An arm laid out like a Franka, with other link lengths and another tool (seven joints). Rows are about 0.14 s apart.
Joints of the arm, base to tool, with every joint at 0 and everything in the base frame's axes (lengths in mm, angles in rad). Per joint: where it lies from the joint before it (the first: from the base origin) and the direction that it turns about. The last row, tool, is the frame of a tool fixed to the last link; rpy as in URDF.
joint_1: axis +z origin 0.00 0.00 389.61
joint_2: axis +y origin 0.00 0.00 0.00
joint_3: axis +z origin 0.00 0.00 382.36
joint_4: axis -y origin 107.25 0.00 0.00
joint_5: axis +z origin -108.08 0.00 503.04
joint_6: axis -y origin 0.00 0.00 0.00
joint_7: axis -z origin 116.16 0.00 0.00
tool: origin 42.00 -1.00 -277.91 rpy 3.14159 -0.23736 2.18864
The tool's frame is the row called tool.
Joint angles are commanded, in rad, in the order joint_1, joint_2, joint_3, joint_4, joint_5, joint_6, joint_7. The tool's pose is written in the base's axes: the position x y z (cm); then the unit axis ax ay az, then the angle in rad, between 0 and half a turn. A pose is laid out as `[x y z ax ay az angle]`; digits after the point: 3 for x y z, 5 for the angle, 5 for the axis.
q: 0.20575 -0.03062 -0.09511 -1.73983 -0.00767 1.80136 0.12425
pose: [78.737 7.899 55.042 -0.45852 -0.88519 -0.07871 3.01023]
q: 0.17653 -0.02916 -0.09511 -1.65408 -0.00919 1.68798 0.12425
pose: [77.731 5.432 58.816 -0.47331 -0.87802 -0.07113 2.98921]
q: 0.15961 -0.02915 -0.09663 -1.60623 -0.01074 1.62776 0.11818
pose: [77.049 3.915 61.024 -0.47965 -0.87486 -0.06753 2.98067]
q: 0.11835 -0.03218 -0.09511 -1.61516 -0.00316 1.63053 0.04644
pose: [77.024 1.348 60.697 -0.46574 -0.88237 -0.06721 2.97339]
